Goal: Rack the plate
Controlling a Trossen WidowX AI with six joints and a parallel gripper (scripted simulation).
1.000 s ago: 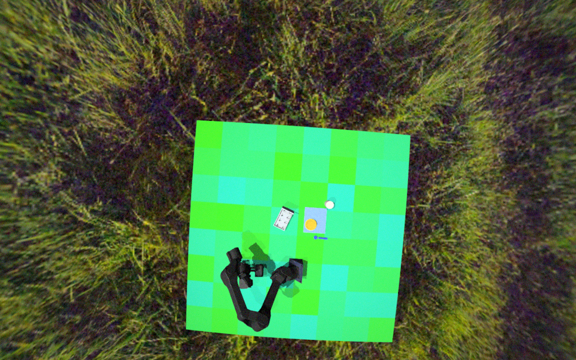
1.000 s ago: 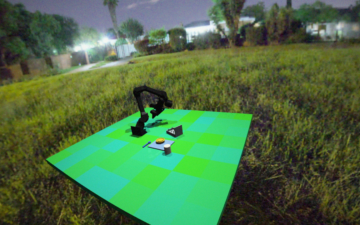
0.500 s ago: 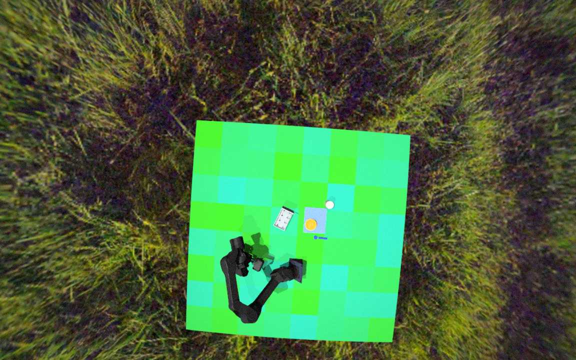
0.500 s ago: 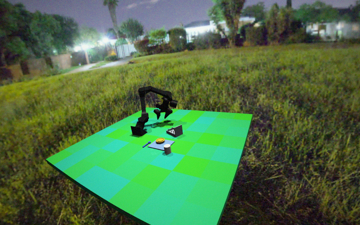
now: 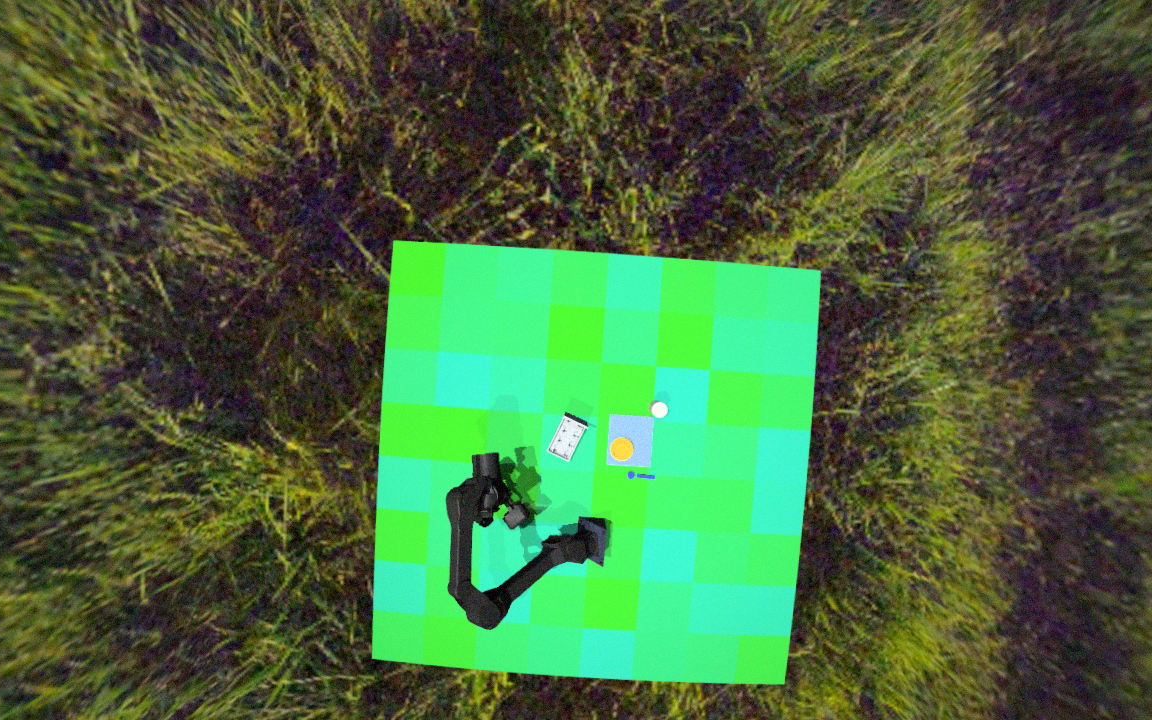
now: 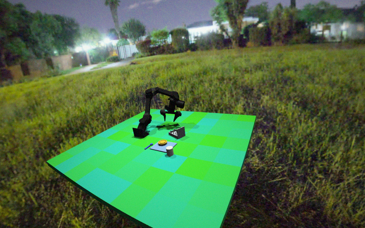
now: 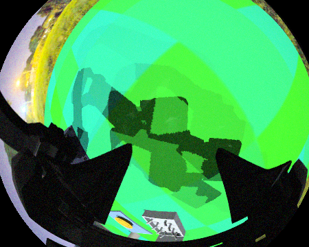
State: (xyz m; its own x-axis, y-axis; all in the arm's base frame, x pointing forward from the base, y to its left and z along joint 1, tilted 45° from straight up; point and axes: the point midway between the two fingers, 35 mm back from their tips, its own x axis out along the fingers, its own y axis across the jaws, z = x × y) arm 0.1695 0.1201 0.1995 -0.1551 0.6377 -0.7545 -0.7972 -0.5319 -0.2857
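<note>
The yellow plate lies 340 mm to the right of my gripper tip, 100 mm ahead of it and 20 mm below it. From my gripper tip the other things lie so: blue spoon 380 mm to the right, 40 mm below, 10 mm ahead; pale blue mat 360 mm to the right, 120 mm ahead, 40 mm below; grey dish rack 180 mm to the right, 140 mm ahead, 20 mm below.
</note>
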